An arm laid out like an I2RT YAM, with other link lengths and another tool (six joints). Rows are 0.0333 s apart.
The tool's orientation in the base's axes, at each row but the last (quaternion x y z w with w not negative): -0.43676, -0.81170, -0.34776, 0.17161; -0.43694, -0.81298, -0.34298, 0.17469; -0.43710, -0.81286, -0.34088, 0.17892; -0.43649, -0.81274, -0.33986, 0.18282; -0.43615, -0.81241, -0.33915, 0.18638; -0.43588, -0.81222, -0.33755, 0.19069
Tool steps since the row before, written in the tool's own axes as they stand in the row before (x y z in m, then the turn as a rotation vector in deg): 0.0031, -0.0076, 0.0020, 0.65, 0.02, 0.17; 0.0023, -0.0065, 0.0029, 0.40, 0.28, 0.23; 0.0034, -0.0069, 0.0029, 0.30, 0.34, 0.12; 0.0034, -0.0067, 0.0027, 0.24, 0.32, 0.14; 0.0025, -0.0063, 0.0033, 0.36, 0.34, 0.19; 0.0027, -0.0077, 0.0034, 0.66, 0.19, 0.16
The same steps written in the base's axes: -0.0080, 0.0004, -0.0027, -0.34, 0.51, 0.27; -0.0066, 0.0009, -0.0033, 0.01, 0.51, 0.19; -0.0076, 0.0014, -0.0028, 0.12, 0.39, 0.23; -0.0075, 0.0013, -0.0025, 0.13, 0.36, 0.17; -0.0067, 0.0014, -0.0033, 0.08, 0.48, 0.21; -0.0080, 0.0010, -0.0037, -0.20, 0.57, 0.36
